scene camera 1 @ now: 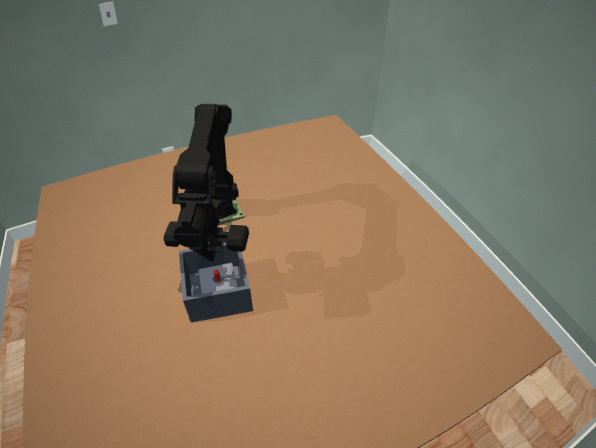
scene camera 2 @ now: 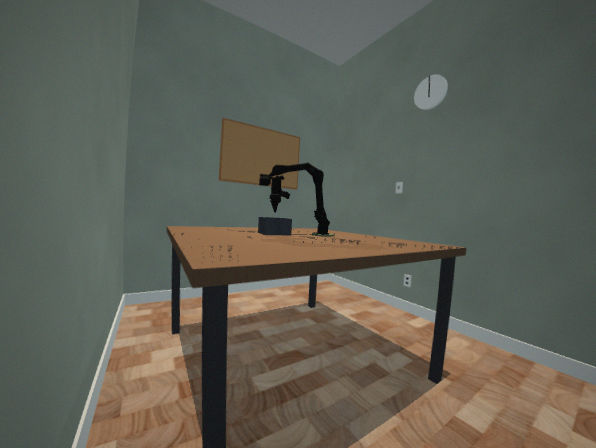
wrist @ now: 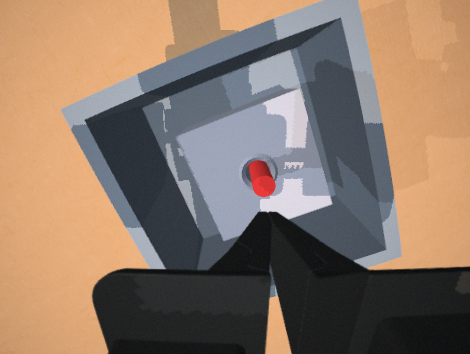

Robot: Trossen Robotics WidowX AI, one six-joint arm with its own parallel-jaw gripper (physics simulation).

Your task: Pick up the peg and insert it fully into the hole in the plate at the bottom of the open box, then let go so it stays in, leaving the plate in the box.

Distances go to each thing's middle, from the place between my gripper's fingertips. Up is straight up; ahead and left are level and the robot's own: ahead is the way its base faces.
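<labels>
The blue-grey box (scene camera 1: 199, 307) is in the scene, and my gripper is 80 mm above it. I see the red peg (wrist: 263, 184) too, which is 80 mm below my gripper, while the pale plate (scene camera 1: 208, 284) is 100 mm below my gripper.
</labels>
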